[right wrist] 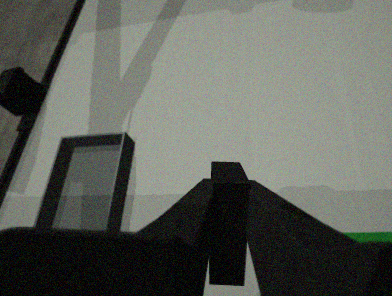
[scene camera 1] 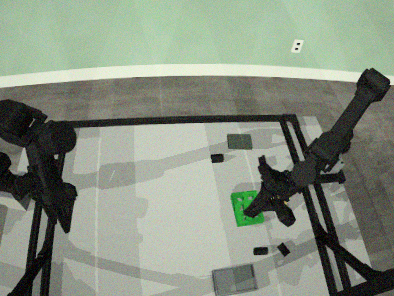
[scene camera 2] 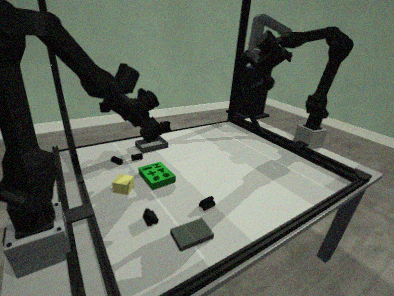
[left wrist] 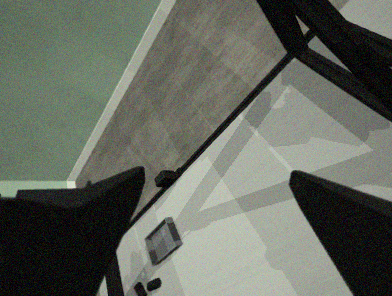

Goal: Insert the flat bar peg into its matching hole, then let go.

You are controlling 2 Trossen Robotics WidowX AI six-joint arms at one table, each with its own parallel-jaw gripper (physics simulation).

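My right gripper (scene camera 1: 248,212) (right wrist: 227,189) is shut on the dark flat bar peg (right wrist: 229,230). In the right wrist view the peg sits between the fingertips, and its end sticks out past them. In scene camera 1 the fingertips overlap the green hole board (scene camera 1: 236,210) (scene camera 2: 159,183) (right wrist: 372,237); in scene camera 2 they show above and behind it, apart from it. The board lies flat on the table with several cut-out holes. The fingers hide part of it in scene camera 1. My left gripper (scene camera 1: 66,229) (left wrist: 216,175) is open and empty, raised far from the board.
A grey tray (scene camera 1: 214,284) (scene camera 2: 152,148) (left wrist: 176,232) (right wrist: 55,190) lies beyond the board in scene camera 2. Dark pegs (scene camera 2: 116,160) (scene camera 2: 136,157) lie near it, others (scene camera 2: 207,202) (scene camera 2: 150,217) near a grey-green slab (scene camera 1: 239,141) (scene camera 2: 192,234). A yellow block (scene camera 2: 123,184) stands beside the board.
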